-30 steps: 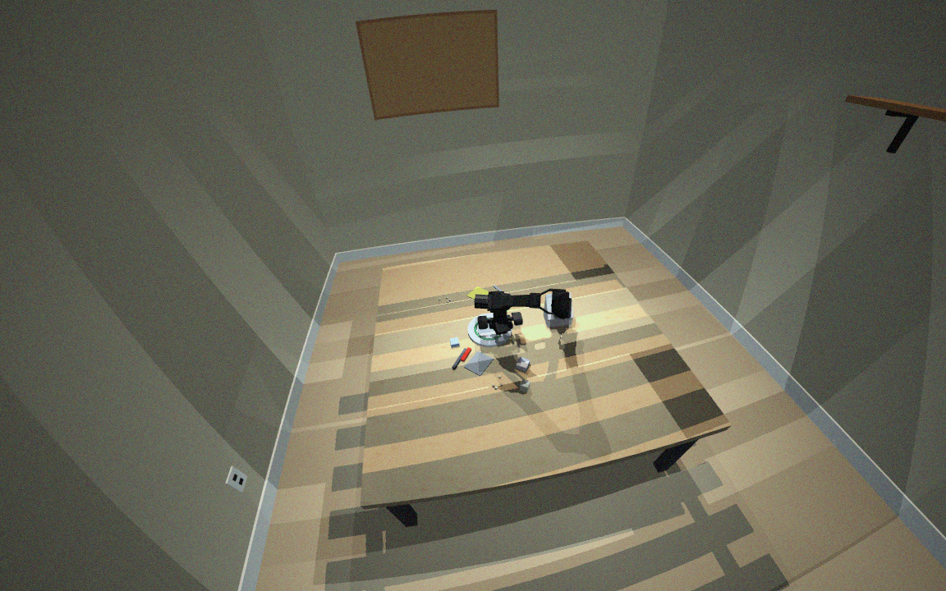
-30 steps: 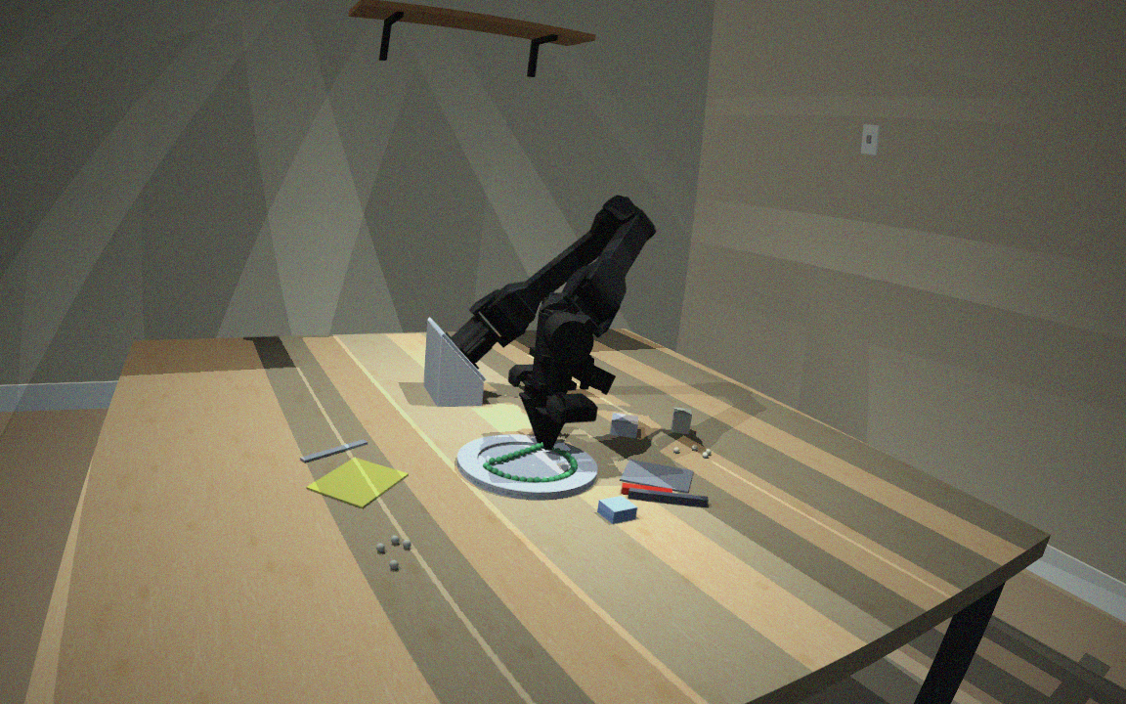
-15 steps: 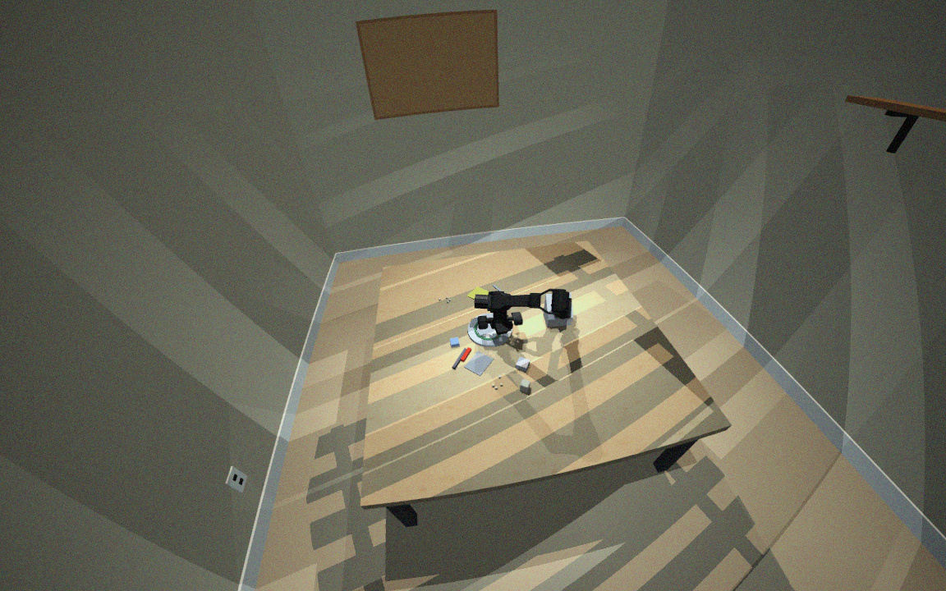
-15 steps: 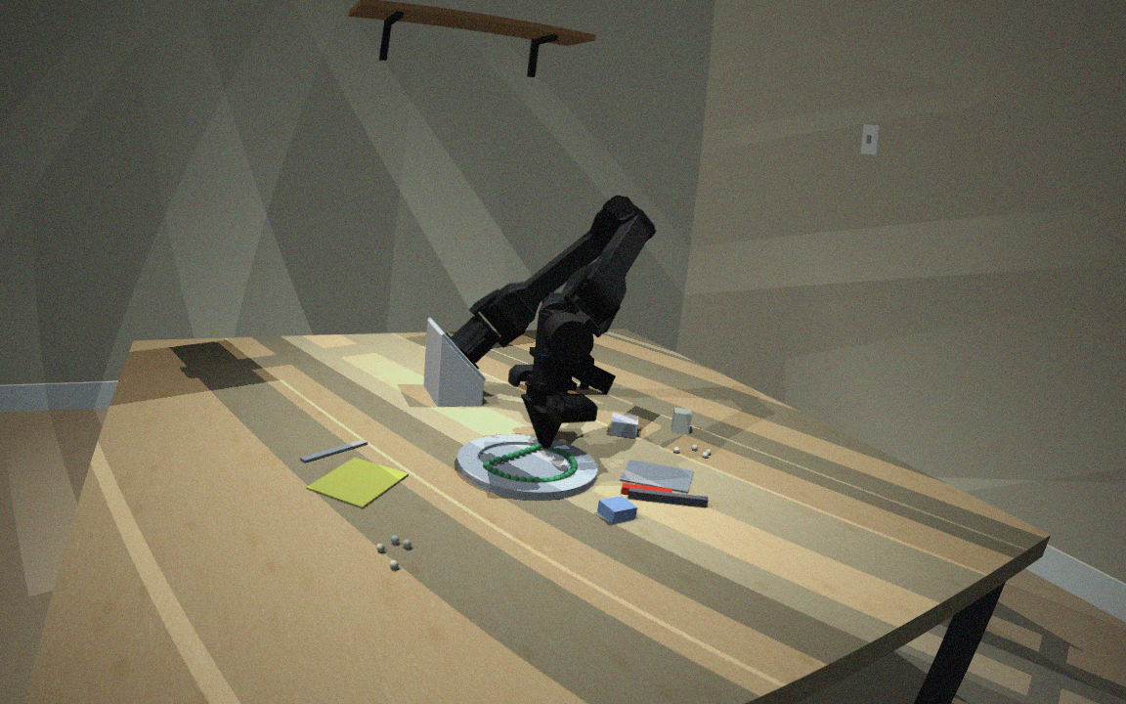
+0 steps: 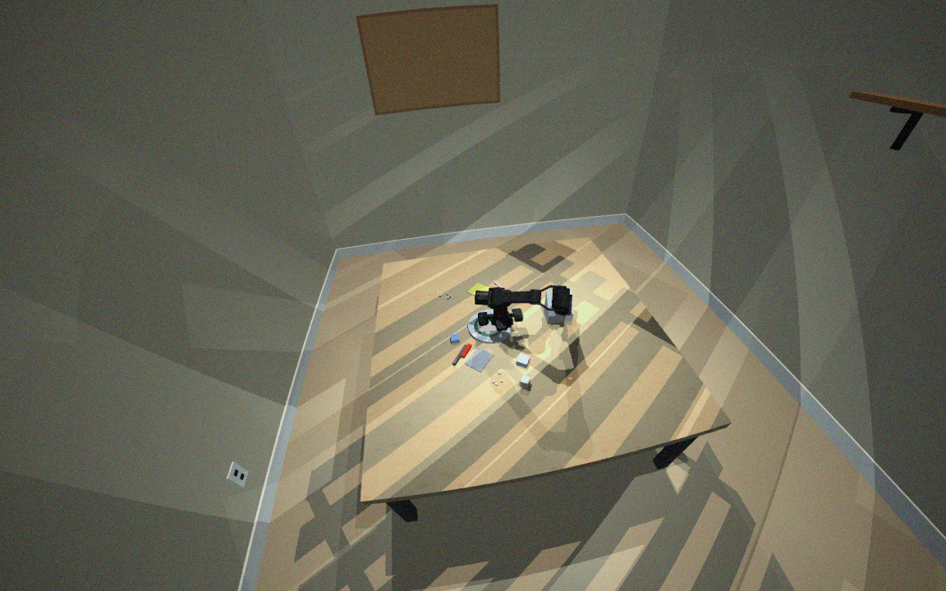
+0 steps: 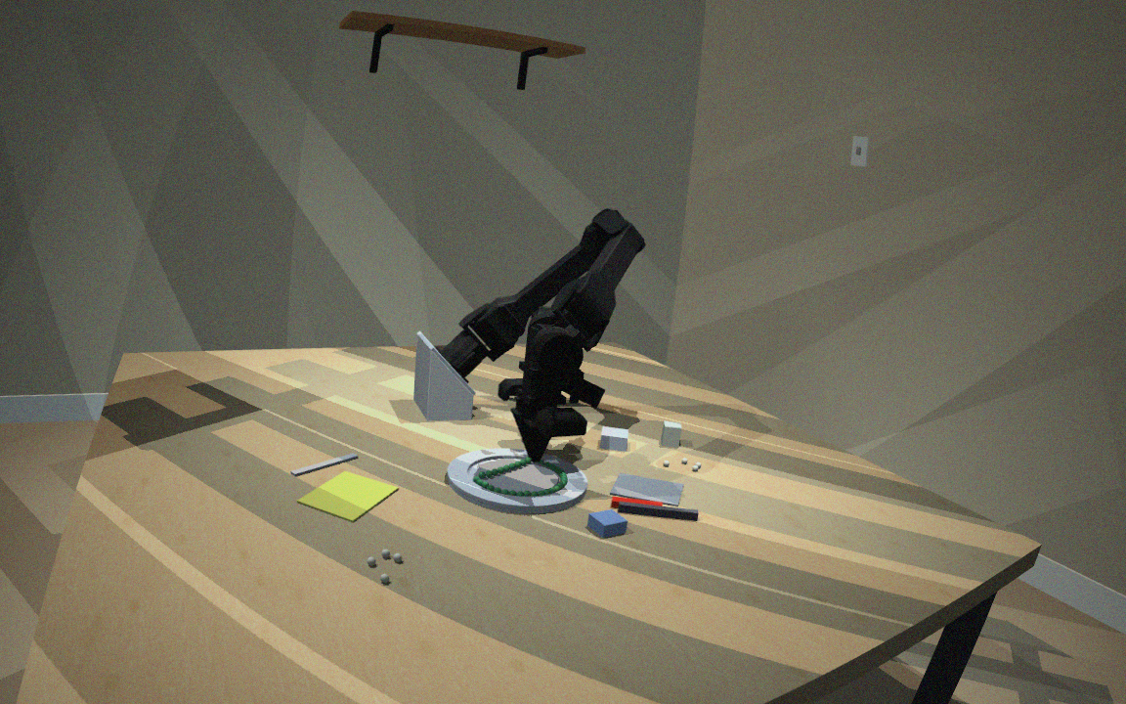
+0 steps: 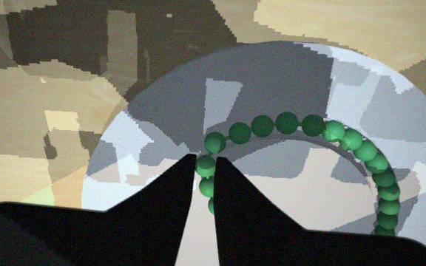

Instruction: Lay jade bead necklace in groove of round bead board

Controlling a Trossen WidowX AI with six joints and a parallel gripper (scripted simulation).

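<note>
Right now the round grey bead board is 30 mm ahead of my gripper tip, 50 mm to the right of it and 10 mm below it. Round my gripper tip: grey plate (130 mm ahead, 120 mm to the left, 10 mm below); blue block (200 mm ahead, 20 mm to the right, 10 mm below); red and black pen (180 mm ahead, 70 mm to the left, 10 mm below).
</note>
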